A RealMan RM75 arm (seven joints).
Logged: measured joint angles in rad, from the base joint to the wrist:
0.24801 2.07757 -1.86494 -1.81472 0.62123 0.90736 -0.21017
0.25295 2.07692 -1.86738 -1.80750 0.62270 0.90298 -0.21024
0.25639 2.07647 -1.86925 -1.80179 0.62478 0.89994 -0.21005
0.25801 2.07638 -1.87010 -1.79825 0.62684 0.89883 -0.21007
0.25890 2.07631 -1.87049 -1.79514 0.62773 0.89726 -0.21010
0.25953 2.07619 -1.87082 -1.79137 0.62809 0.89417 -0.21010
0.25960 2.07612 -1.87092 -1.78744 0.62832 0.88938 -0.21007
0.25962 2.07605 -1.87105 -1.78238 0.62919 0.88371 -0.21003
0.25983 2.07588 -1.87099 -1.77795 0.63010 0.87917 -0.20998
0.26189 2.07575 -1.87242 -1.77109 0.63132 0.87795 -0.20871
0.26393 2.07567 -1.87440 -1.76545 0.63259 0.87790 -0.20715
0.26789 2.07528 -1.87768 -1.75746 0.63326 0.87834 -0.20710
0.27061 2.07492 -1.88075 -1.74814 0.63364 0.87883 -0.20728
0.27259 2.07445 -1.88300 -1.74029 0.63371 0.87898 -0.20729
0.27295 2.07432 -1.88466 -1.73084 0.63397 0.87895 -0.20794
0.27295 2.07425 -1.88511 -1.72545 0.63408 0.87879 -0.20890
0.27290 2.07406 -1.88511 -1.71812 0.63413 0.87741 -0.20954
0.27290 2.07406 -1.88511 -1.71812 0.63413 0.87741 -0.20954
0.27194 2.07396 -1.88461 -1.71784 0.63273 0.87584 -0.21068
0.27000 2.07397 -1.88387 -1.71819 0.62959 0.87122 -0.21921
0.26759 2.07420 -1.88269 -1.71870 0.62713 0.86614 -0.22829
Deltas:
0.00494 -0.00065 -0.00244 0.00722 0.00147 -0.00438 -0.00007
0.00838 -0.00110 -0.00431 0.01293 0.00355 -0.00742 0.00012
0.01000 -0.00119 -0.00516 0.01647 0.00561 -0.00853 0.00010
0.01089 -0.00126 -0.00555 0.01958 0.00650 -0.01010 0.00007
0.01152 -0.00138 -0.00588 0.02335 0.00686 -0.01319 0.00007
0.01159 -0.00145 -0.00598 0.02728 0.00709 -0.01798 0.00010
0.01161 -0.00152 -0.00611 0.03234 0.00796 -0.02365 0.00014
0.01182 -0.00169 -0.00605 0.03677 0.00887 -0.02819 0.00019
0.01388 -0.00182 -0.00748 0.04363 0.01009 -0.02941 0.00146
0.01592 -0.00190 -0.00946 0.04927 0.01136 -0.02946 0.00302
0.01988 -0.00229 -0.01274 0.05726 0.01203 -0.02902 0.00307
0.02260 -0.00265 -0.01581 0.06658 0.01241 -0.02853 0.00289
0.02458 -0.00312 -0.01806 0.07443 0.01248 -0.02838 0.00288
0.02494 -0.00325 -0.01972 0.08388 0.01274 -0.02841 0.00223
0.02494 -0.00332 -0.02017 0.08927 0.01285 -0.02857 0.00127
0.02489 -0.00351 -0.02017 0.09660 0.01290 -0.02995 0.00063
0.02489 -0.00351 -0.02017 0.09660 0.01290 -0.02995 0.00063
0.02393 -0.00361 -0.01967 0.09688 0.01150 -0.03152 -0.00051
0.02199 -0.00360 -0.01893 0.09653 0.00836 -0.03614 -0.00904
0.01958 -0.00337 -0.01775 0.09602 0.00590 -0.04122 -0.01812

